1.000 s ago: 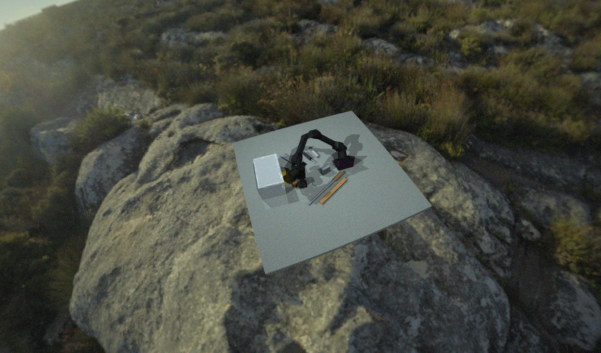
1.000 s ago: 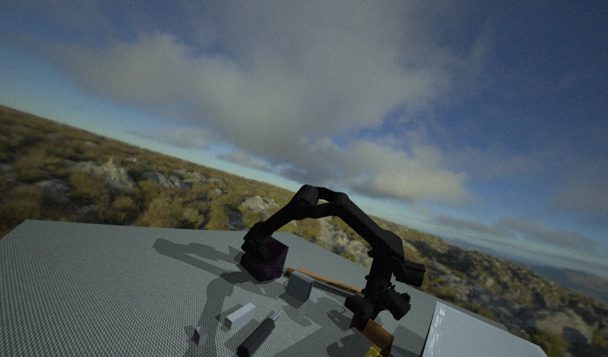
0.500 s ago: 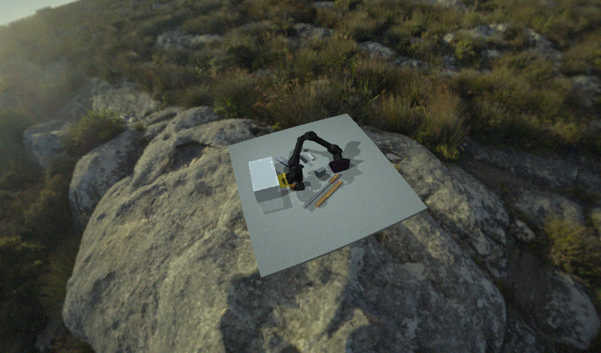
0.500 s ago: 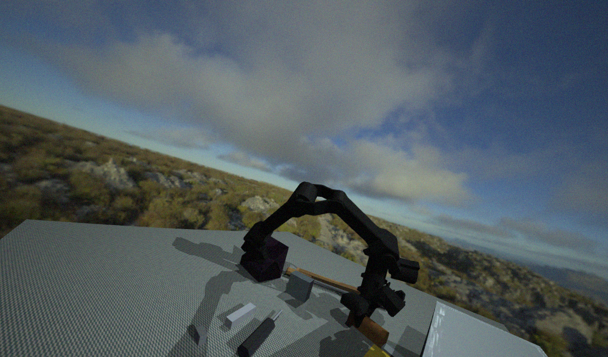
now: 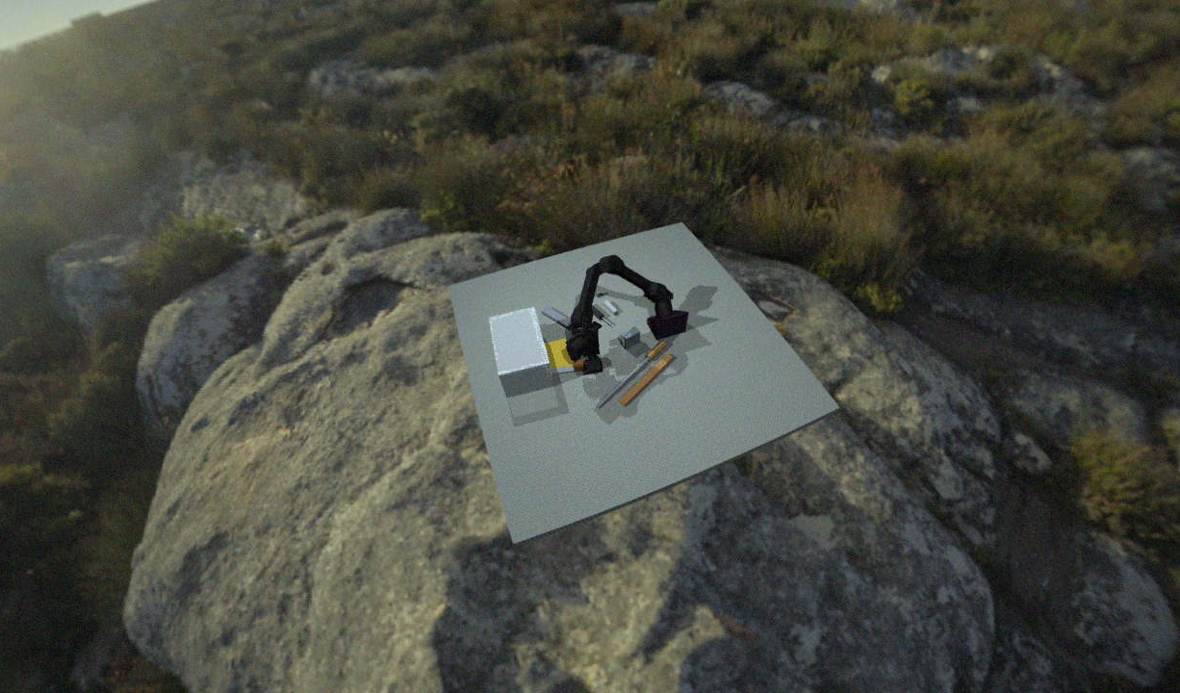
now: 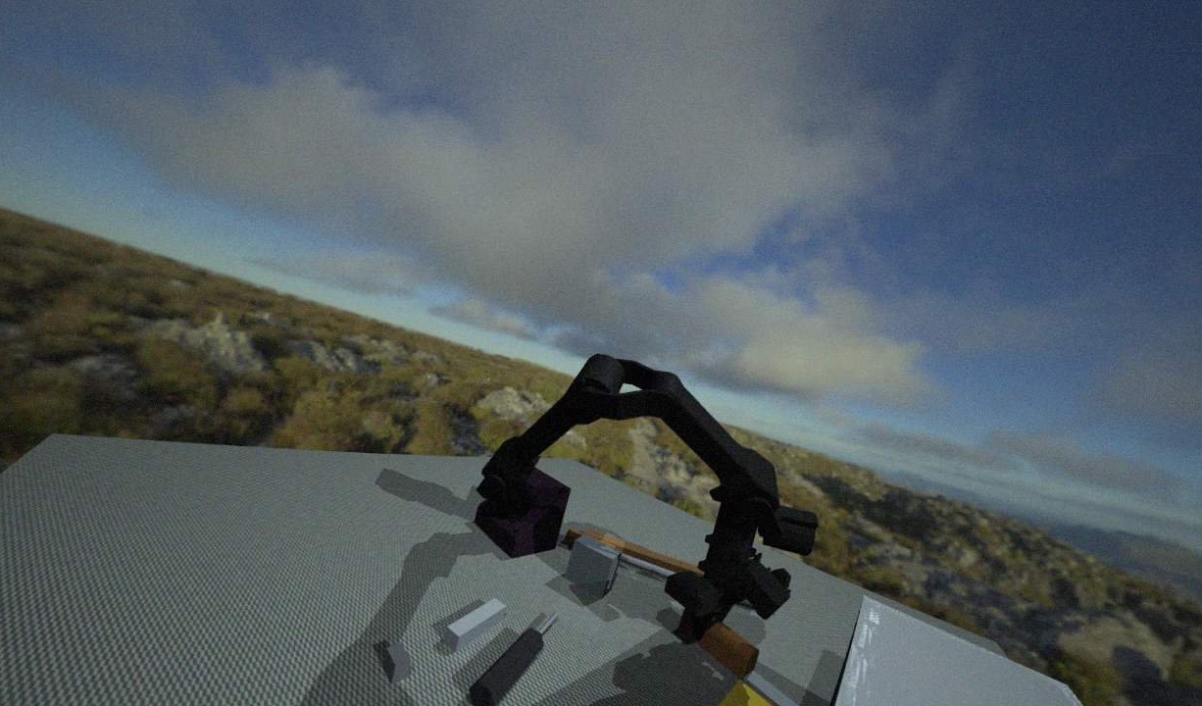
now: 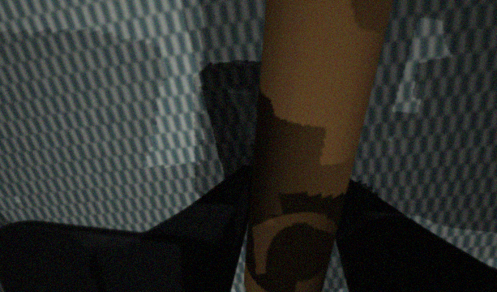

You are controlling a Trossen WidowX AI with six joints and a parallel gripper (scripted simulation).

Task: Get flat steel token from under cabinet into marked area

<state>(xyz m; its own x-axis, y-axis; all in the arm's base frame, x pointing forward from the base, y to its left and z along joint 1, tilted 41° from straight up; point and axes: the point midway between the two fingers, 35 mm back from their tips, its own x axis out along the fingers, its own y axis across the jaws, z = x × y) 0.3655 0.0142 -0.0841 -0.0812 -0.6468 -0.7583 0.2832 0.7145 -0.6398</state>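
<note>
Now: the wooden stick 16 cm behind my gripper tip and 15 cm to the left of it. From my gripper tip the other things lie so: grey bar 26 cm to the right, 20 cm behind; grey block 19 cm behind, 4 cm to the right, 3 cm above; small grey cube 36 cm to the right, 20 cm behind.
</note>
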